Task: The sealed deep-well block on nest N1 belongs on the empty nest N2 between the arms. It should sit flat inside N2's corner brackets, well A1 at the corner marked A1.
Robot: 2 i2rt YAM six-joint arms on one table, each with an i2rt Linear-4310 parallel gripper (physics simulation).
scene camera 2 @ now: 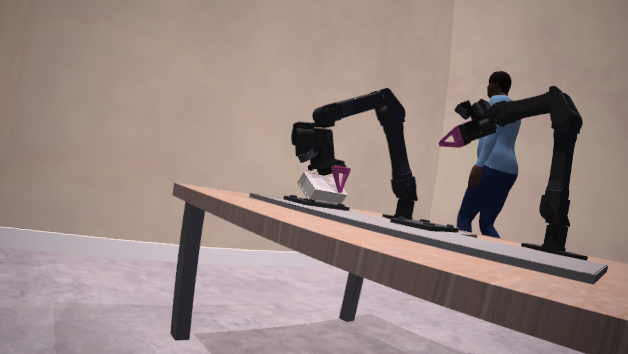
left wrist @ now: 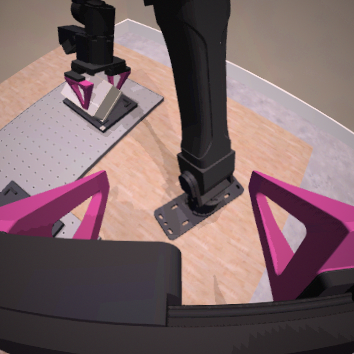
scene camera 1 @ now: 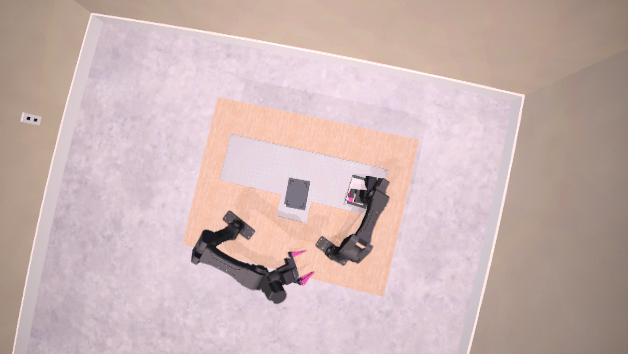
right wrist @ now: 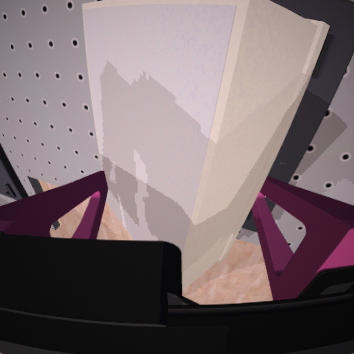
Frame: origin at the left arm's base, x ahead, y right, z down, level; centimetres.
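Where they show: left gripper, fingertip midpoint: (scene camera 2: 439, 143) (left wrist: 178, 178) (scene camera 1: 310, 260); right gripper, fingertip midpoint: (scene camera 2: 328, 195) (left wrist: 100, 101) (scene camera 1: 356, 196); left arm's base, link origin: (scene camera 2: 552, 252) (scene camera 1: 239, 224); right arm's base, link origin: (left wrist: 200, 201) (scene camera 1: 332, 250).
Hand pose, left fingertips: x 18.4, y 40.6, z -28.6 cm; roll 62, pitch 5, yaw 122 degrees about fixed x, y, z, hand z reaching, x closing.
Observation:
Things, the pixels of their top centre, and the offset from my left fingertips. Level surfaces: height alone.
- sealed white deep-well block, top centre: (right wrist: 128, 209) (left wrist: 85, 78) (scene camera 2: 325, 175) (scene camera 1: 358, 191) dz +18.1, dx +38.2, dy +0.7 cm
- dark nest N1, top centre: (right wrist: 210, 133) (left wrist: 98, 99) (scene camera 2: 317, 199) (scene camera 1: 359, 191) dz +25.5, dx +38.8, dy +2.2 cm
- empty dark nest N2, top centre: (left wrist: 11, 223) (scene camera 2: 427, 221) (scene camera 1: 296, 194) dz +25.5, dx +16.7, dy -24.6 cm
- perforated plate, surface height: dz +27.2 cm
- wooden table, surface height: dz +28.5 cm
The sealed white deep-well block (scene camera 1: 357, 184) (scene camera 2: 319, 187) (left wrist: 96, 93) (right wrist: 158, 88) is tipped up on one edge on the dark nest N1 (scene camera 2: 302, 200) (left wrist: 123, 105) (right wrist: 302, 116), not flat. My right gripper (scene camera 1: 358, 194) (scene camera 2: 335, 180) (left wrist: 100, 101) (right wrist: 177, 178) is open, low over the block, with a pink finger on each side of it. The empty dark nest N2 (scene camera 1: 297, 193) (left wrist: 10, 191) lies between the arms on the perforated plate (scene camera 1: 260, 165). My left gripper (scene camera 1: 303, 263) (scene camera 2: 453, 138) (left wrist: 178, 178) is open and empty, raised near the table's front edge.
The right arm's base plate (left wrist: 197, 211) (scene camera 1: 323, 243) is bolted to the wooden table (scene camera 1: 242, 119) between the left gripper and N1. The left arm's base plate (scene camera 1: 239, 225) sits at the front left. A person (scene camera 2: 479, 175) stands at the far right of scene camera 2.

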